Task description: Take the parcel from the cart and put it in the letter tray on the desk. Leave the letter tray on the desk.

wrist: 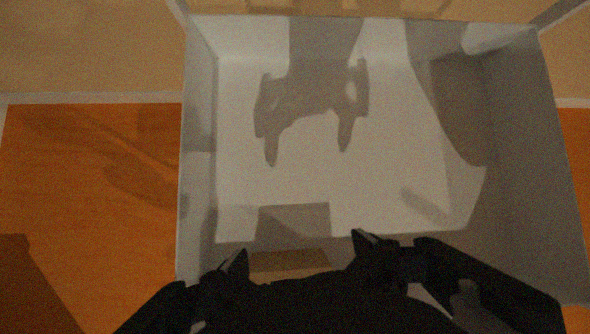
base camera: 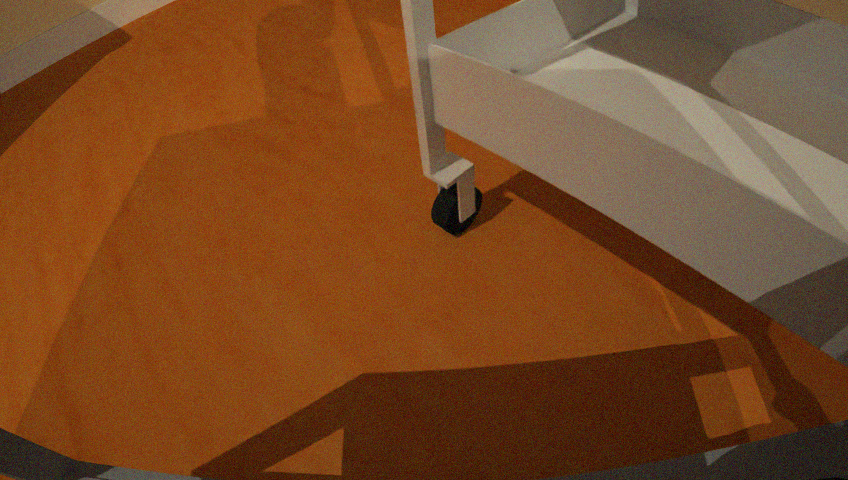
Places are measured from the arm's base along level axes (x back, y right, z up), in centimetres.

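Pixels of known places: gripper, fingertip midpoint: (wrist: 300, 250).
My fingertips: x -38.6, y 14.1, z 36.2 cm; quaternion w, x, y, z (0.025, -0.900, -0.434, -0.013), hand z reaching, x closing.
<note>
Behind a point stands the place of what it marks.
The white cart (base camera: 571, 154) {y 8.5, x -32.4, z -23.5 cm} (wrist: 525, 150) {y 42.2, x -22.2, z 29.8 cm} shows its lower shelf side, a post and a caster in the base camera view, and a walled tray from above in the wrist view. A tan-brown box, apparently the parcel (wrist: 290, 261) {y 11.4, x -37.2, z 30.4 cm}, shows in part near the tray's near side, between and beyond the fingertips; the gripper body hides the rest. My gripper (wrist: 300, 250) {y 14.1, x -38.6, z 36.2 cm} is open, with its fingers wide apart and nothing held, above the near part of the cart's tray. The letter tray and the desk do not show in either view.
The cart's black caster (base camera: 455, 208) {y 1.3, x -40.3, z -35.7 cm} stands on the orange floor (base camera: 267, 267) {y -17.8, x -38.1, z -39.7 cm} (wrist: 90, 165) {y -38.6, x -122.3, z -39.7 cm}. Raised walls surround the cart's tray. A tan wall (wrist: 90, 45) {y 9.0, x -120.6, z -2.9 cm} with a pale skirting strip lies beyond it. Shadows of the arm and gripper fall across the tray bottom.
</note>
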